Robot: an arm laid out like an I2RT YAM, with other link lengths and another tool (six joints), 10 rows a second.
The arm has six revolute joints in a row. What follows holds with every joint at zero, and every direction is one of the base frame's. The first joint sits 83.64 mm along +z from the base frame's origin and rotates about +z. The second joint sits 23.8 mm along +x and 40.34 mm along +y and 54.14 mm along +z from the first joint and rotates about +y. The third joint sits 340.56 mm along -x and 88.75 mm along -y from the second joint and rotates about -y. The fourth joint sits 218.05 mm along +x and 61.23 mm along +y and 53.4 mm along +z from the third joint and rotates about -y. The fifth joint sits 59.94 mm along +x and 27.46 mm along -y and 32.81 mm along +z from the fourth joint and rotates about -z. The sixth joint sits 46.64 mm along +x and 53.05 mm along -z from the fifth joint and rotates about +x. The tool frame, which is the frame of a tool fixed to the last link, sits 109 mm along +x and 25 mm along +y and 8 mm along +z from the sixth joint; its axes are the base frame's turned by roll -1.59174, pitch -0.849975 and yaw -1.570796 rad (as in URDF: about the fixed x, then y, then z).
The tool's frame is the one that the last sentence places.
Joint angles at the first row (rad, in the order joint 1, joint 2, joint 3, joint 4, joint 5, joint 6):
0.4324 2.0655 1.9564 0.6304 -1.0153 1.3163
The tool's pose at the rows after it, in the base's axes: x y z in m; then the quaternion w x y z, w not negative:
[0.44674 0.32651 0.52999 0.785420 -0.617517 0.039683 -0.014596]
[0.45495 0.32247 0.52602 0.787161 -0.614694 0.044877 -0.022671]
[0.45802 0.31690 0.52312 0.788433 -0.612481 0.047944 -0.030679]
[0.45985 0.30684 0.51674 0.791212 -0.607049 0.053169 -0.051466]
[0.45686 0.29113 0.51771 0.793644 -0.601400 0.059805 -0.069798]
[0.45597 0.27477 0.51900 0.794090 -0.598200 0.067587 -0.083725]
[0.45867 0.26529 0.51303 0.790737 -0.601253 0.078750 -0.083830]
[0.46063 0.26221 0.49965 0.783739 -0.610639 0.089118 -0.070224]
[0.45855 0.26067 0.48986 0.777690 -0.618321 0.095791 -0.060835]
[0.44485 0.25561 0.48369 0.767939 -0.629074 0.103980 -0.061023]
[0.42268 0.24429 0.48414 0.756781 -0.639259 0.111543 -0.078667]
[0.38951 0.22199 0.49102 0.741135 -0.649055 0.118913 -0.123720]
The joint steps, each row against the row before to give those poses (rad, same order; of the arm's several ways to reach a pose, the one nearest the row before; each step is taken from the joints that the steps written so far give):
-0.0130 0.0286 0.0000 0.0068 0.0046 0.0126
-0.0114 0.0122 -0.0015 0.0187 0.0091 0.0007
-0.0107 -0.0042 -0.0248 0.0256 0.0061 -0.0019
-0.0152 -0.0206 -0.0736 0.0591 0.0225 -0.0171
-0.0229 -0.0389 -0.0733 0.0462 0.0153 -0.0046
-0.0279 -0.0305 -0.0507 0.0275 0.0050 0.0011
-0.0198 -0.0103 -0.0328 0.0060 -0.0058 0.0042
-0.0103 -0.0004 -0.0344 -0.0018 -0.0209 0.0046
-0.0042 -0.0091 -0.0362 -0.0054 -0.0142 -0.0053
-0.0035 -0.0535 -0.0763 -0.0351 -0.0034 -0.0416
-0.0091 -0.0904 -0.0939 -0.0606 0.0134 -0.0736
-0.0248 -0.1411 -0.1136 -0.0954 0.0354 -0.1168

